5 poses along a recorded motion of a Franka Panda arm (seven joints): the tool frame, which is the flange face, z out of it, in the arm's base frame.
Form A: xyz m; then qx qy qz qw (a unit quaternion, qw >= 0).
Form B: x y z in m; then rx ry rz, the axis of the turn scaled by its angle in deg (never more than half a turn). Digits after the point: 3 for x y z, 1 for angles.
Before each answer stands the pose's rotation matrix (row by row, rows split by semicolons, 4 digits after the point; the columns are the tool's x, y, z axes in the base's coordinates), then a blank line. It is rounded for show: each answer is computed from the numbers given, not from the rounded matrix.
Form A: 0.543, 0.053, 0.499, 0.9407, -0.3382, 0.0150, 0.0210
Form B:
0.7708 -0.6369 0.0140; -0.6357 -0.7704 -0.0497; 0.0424 0.0294 -0.9987

0.543, 0.053, 0.499, 167.1, -60.1, 2.7
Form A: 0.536, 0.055, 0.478, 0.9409, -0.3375, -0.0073, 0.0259
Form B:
0.7721 -0.6348 -0.0312; -0.6355 -0.7708 -0.0438; 0.0037 0.0537 -0.9986

0.536, 0.055, 0.478, 166.6, -59.8, -1.3
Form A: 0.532, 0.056, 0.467, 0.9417, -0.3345, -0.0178, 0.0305
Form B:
0.7756 -0.6290 -0.0539; -0.6311 -0.7743 -0.0455; -0.0131 0.0694 -0.9975

0.532, 0.056, 0.467, 166.3, -59.1, -3.1
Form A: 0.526, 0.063, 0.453, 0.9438, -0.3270, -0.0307, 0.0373
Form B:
0.7843 -0.6149 -0.0823; -0.6195 -0.7834 -0.0503; -0.0336 0.0905 -0.9953

0.526, 0.063, 0.453, 166.0, -57.5, -5.4
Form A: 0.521, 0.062, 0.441, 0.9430, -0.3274, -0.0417, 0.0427
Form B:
0.7821 -0.6139 -0.1066; -0.6210 -0.7820 -0.0532; -0.0507 0.1078 -0.9929

0.521, 0.062, 0.441, 165.3, -57.4, -7.3
